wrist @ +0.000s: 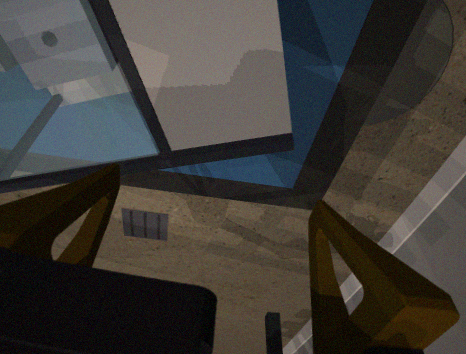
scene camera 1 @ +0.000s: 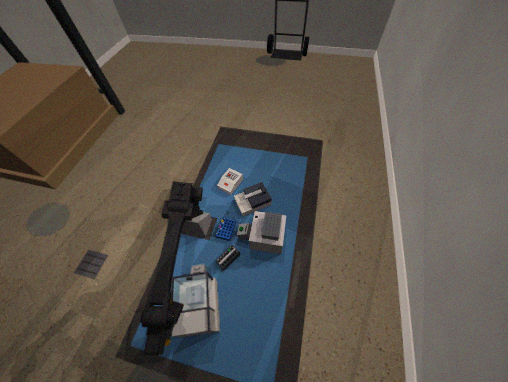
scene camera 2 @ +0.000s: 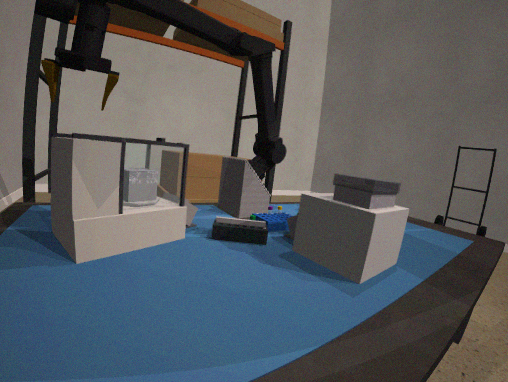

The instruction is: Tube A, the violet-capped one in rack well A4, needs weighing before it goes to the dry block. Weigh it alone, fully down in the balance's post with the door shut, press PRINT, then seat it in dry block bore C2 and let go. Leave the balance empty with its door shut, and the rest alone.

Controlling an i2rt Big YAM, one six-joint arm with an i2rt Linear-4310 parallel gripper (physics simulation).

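Frame: origin at the arm's base, x ahead, y left, z up, level; millimetres.
Seen in the pictures: gripper, fingertip midpoint: (wrist: pixel 218 192) (scene camera 1: pixel 172 323) (scene camera 2: pixel 77 106); arm's base, origin of the base link: (scene camera 2: pixel 247 176).
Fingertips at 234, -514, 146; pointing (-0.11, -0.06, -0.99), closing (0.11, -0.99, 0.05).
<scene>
Offsets run from my fingertips to a thing's top centre, as dx, dy, dz. "*": to the spot under its first point.
My gripper (scene camera 2: pixel 78 105) (wrist: pixel 218 192) is open and empty, high above the balance's rear housing side. The balance {-11, +133, -48} (scene camera 1: pixel 200 322) (scene camera 2: pixel 130 227) (wrist: pixel 220 60) has a dark-framed glass chamber; a pale block (scene camera 2: pixel 142 185) stands inside. I cannot tell the door's position. The violet cap {-67, +523, -216} (scene camera 1: pixel 220 227) (scene camera 2: pixel 270 208) shows small at the blue rack {-40, +535, -240} (scene camera 1: pixel 226 230) (scene camera 2: pixel 272 220), near a yellow cap {-71, +561, -216} (scene camera 1: pixel 223 220) (scene camera 2: pixel 280 208). The well labels are unreadable. A white-and-dark device {+46, +771, -168} (scene camera 1: pixel 252 198) may be the dry block; its bores are not readable. The balance's small front panel {-78, +259, -195} (scene camera 1: pixel 198 269) has no readable PRINT label.
A dark strip rack {+42, +376, -222} (scene camera 1: pixel 228 257) (scene camera 2: pixel 240 231) with a green cap lies between balance and blue rack. A white box {+171, +565, -80} (scene camera 1: pixel 268 245) (scene camera 2: pixel 350 235) with a grey top stands beside a small green-buttoned box {* +69, +542, -199} (scene camera 1: pixel 243 229). A white keypad device {-150, +860, -200} (scene camera 1: pixel 230 181) stands at the far end.
</scene>
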